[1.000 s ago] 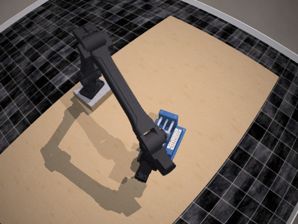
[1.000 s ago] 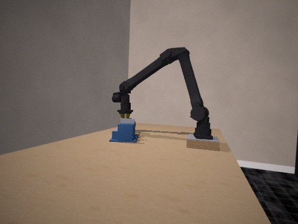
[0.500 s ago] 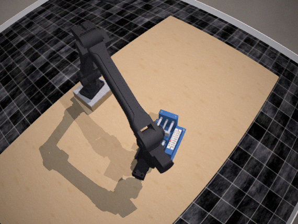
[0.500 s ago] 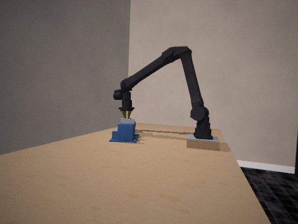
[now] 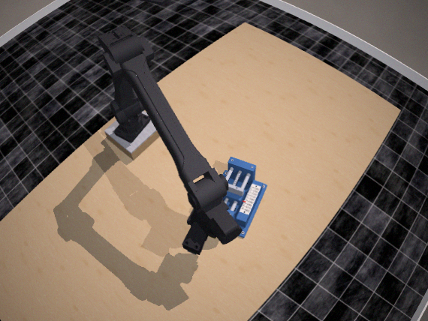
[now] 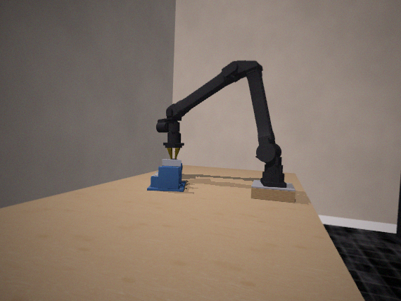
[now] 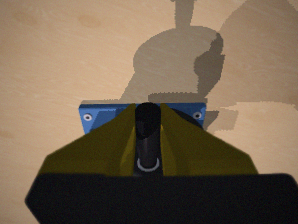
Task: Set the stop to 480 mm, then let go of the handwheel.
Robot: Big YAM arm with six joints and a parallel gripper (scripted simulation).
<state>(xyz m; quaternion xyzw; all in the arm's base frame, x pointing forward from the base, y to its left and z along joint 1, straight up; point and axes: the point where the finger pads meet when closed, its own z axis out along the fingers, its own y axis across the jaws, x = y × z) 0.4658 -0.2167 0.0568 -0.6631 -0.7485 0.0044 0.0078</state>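
My gripper is now 150 mm to the right of the sliding stop block, 10 mm past it and 10 mm above it. From my hand the other things lie so: black handwheel handle: 10 mm to the left; black handwheel: 30 mm to the left, 10 mm below, 10 mm behind.
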